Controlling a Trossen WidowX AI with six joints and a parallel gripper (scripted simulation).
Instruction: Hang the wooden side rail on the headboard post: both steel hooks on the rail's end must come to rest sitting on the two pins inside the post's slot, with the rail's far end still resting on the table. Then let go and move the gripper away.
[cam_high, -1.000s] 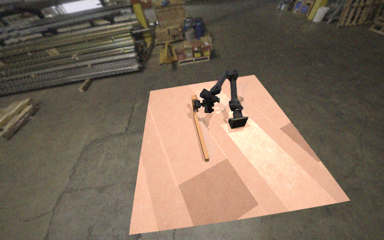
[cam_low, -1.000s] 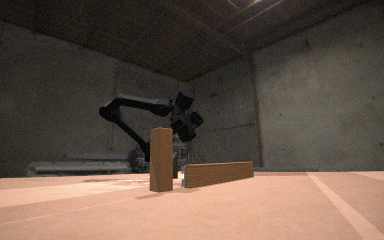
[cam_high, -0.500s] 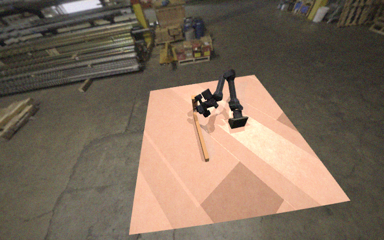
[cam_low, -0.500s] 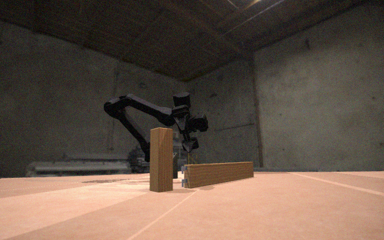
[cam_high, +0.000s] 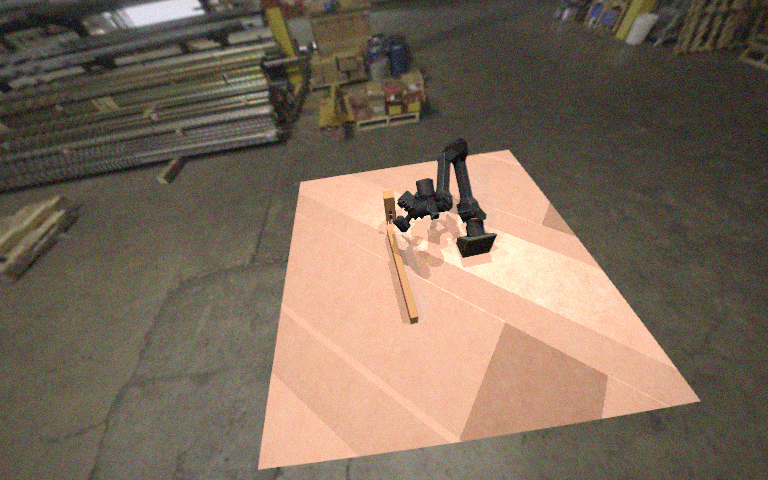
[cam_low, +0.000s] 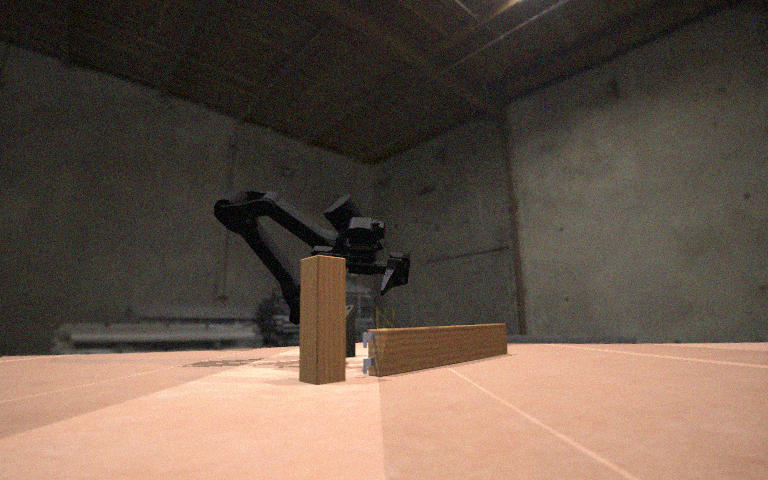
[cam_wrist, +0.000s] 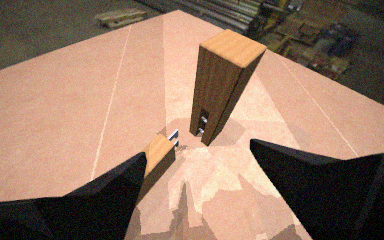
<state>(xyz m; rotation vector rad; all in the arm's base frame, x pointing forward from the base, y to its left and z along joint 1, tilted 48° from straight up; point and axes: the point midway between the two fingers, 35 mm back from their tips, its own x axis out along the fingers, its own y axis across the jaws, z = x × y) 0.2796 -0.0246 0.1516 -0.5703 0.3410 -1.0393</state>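
Right now my gripper tip is 90 mm to the left of the headboard post, 60 mm above it and 30 mm short of it.
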